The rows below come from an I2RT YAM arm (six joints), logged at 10 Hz.
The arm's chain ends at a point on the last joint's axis. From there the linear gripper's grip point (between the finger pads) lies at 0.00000 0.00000 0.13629 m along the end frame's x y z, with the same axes.
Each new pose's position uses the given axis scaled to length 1; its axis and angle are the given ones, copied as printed.
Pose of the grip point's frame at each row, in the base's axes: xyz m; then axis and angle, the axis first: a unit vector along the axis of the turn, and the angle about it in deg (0 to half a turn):
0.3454 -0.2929 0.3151 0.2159 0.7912 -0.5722 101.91
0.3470 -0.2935 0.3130 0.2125 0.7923 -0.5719 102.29
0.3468 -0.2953 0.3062 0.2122 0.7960 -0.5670 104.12
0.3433 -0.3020 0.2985 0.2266 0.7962 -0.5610 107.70
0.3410 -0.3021 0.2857 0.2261 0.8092 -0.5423 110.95
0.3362 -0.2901 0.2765 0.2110 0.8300 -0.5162 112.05
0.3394 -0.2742 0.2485 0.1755 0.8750 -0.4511 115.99
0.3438 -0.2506 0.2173 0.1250 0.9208 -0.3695 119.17
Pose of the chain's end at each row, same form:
0.2602 -0.1897 0.2894 0.2159 0.7912 -0.5722 101.91
0.2616 -0.1903 0.2879 0.2125 0.7923 -0.5719 102.29
0.2620 -0.1907 0.2850 0.2122 0.7960 -0.5670 104.12
0.2625 -0.1932 0.2840 0.2266 0.7962 -0.5610 107.70
0.2607 -0.1921 0.2800 0.2261 0.8092 -0.5423 110.95
0.2518 -0.1831 0.2777 0.2110 0.8300 -0.5162 112.05
0.2477 -0.1753 0.2683 0.1755 0.8750 -0.4511 115.99
0.2436 -0.1668 0.2561 0.1250 0.9208 -0.3695 119.17

